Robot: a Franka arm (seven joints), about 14 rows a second.
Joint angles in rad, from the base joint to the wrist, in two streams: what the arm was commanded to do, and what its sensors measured. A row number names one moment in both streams.
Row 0, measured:
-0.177, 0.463, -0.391, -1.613, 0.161, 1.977, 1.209
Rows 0 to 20, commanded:
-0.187, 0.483, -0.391, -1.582, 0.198, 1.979, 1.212
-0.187, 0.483, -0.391, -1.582, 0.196, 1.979, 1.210
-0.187, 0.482, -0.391, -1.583, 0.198, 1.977, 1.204
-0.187, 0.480, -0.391, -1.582, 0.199, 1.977, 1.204
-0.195, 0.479, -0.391, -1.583, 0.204, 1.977, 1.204
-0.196, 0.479, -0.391, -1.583, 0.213, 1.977, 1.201
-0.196, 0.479, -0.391, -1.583, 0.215, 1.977, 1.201
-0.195, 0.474, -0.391, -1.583, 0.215, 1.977, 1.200
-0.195, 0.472, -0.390, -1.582, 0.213, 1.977, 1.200
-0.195, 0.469, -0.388, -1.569, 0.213, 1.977, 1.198
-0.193, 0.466, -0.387, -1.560, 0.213, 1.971, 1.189
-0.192, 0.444, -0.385, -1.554, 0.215, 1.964, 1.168
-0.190, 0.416, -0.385, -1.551, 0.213, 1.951, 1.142
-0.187, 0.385, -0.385, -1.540, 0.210, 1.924, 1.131
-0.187, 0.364, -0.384, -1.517, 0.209, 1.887, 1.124
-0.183, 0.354, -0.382, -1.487, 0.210, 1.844, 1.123
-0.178, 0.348, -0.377, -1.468, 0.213, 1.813, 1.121
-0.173, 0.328, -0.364, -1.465, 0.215, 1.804, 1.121
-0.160, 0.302, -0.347, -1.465, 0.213, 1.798, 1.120
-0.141, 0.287, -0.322, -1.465, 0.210, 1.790, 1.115
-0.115, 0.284, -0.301, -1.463, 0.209, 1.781, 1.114
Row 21, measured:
-0.165, 0.308, -0.346, -1.473, 0.190, 1.814, 1.131
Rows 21 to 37, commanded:
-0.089, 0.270, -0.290, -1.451, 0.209, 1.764, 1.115
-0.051, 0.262, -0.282, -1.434, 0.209, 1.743, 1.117
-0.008, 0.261, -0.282, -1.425, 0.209, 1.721, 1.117
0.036, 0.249, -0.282, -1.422, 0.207, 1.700, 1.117
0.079, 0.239, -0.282, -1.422, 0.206, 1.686, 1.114
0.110, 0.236, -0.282, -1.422, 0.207, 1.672, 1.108
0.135, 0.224, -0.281, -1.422, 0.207, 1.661, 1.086
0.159, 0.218, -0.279, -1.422, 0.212, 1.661, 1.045
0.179, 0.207, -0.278, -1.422, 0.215, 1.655, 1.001
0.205, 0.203, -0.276, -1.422, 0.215, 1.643, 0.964
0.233, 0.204, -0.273, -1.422, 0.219, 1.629, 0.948
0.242, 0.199, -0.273, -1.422, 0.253, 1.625, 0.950
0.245, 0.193, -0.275, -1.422, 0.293, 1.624, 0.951
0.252, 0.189, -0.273, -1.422, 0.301, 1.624, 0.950
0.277, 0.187, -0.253, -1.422, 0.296, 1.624, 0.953
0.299, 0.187, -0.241, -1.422, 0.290, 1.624, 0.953
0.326, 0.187, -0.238, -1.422, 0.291, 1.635, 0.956
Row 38, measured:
0.270, 0.198, -0.252, -1.429, 0.271, 1.646, 0.964
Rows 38 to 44, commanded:
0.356, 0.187, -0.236, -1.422, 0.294, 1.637, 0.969
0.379, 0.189, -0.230, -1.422, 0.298, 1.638, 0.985
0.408, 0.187, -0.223, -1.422, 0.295, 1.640, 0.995
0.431, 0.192, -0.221, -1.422, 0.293, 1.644, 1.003
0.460, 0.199, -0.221, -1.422, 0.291, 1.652, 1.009
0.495, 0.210, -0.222, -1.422, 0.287, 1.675, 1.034
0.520, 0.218, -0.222, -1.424, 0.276, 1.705, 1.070
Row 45, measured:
0.460, 0.199, -0.216, -1.430, 0.274, 1.655, 1.009
